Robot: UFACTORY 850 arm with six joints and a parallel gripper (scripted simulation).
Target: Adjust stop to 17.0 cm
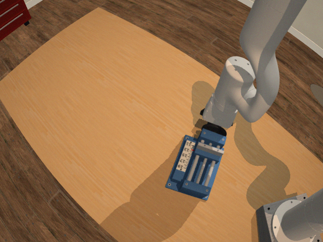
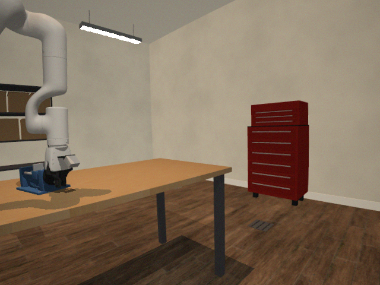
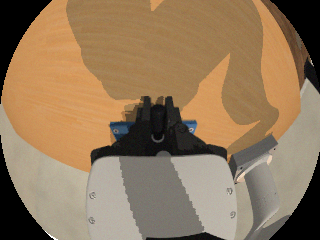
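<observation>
The black handwheel lies 10 mm behind my hand, 20 mm to the left of it and 10 mm above it. The rest, counted from my hand: grey stop bar: 50 mm behind, 110 mm to the left, 40 mm above.
</observation>
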